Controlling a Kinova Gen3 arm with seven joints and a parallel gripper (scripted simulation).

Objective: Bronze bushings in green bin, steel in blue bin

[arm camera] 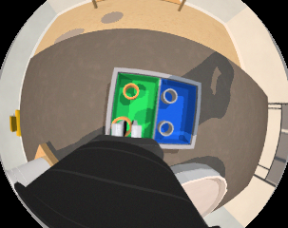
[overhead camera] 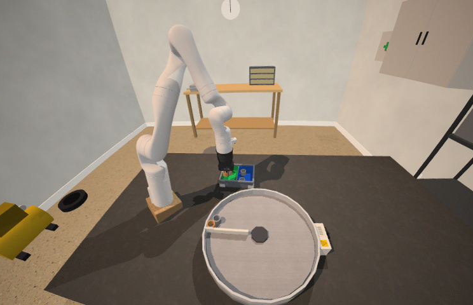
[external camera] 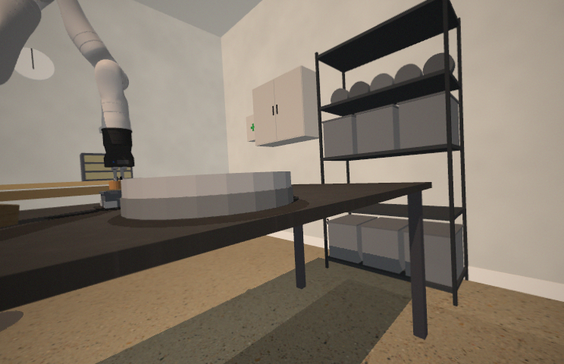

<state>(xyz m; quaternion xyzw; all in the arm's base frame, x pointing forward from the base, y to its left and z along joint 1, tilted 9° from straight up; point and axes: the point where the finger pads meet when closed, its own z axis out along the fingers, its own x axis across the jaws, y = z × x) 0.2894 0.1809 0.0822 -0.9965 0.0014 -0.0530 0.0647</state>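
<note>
My hand is 5 cm short of the green bin, 3 cm to the right of it and 5 cm above it. Also, from my hand: turntable: 16 cm ahead, 32 cm to the right, 3 cm below.
</note>
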